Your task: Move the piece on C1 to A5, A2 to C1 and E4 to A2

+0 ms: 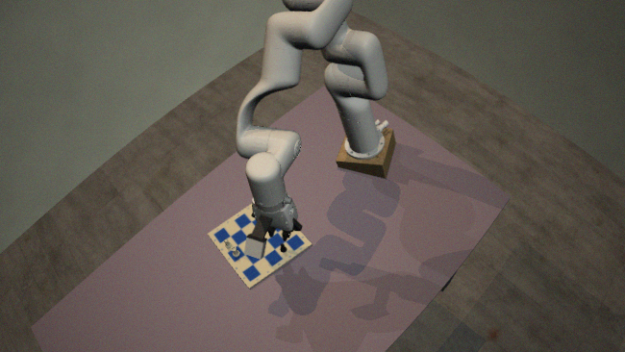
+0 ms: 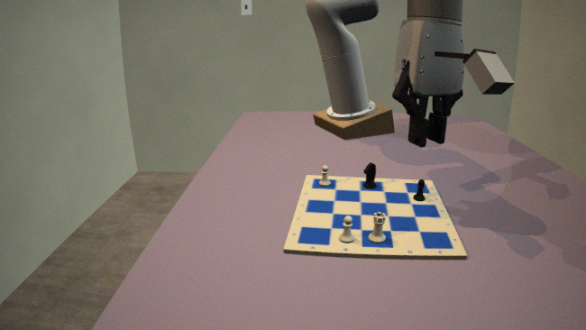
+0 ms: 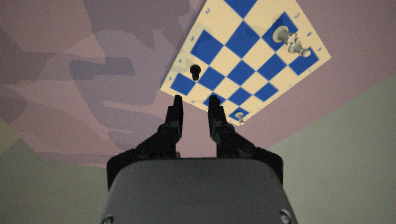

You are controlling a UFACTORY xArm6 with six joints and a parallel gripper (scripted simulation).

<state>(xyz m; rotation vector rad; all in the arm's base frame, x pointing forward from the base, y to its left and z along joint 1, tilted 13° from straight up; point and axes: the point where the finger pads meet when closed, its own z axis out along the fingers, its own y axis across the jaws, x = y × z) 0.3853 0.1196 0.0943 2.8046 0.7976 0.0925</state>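
The black pawn lies 10 cm below my hand. Also, from my hand: white rook: 11 cm ahead, 7 cm to the right, 9 cm below; then chessboard: 4 cm ahead, 7 cm to the right, 11 cm below; then black knight: 4 cm behind, 8 cm to the right, 9 cm below.
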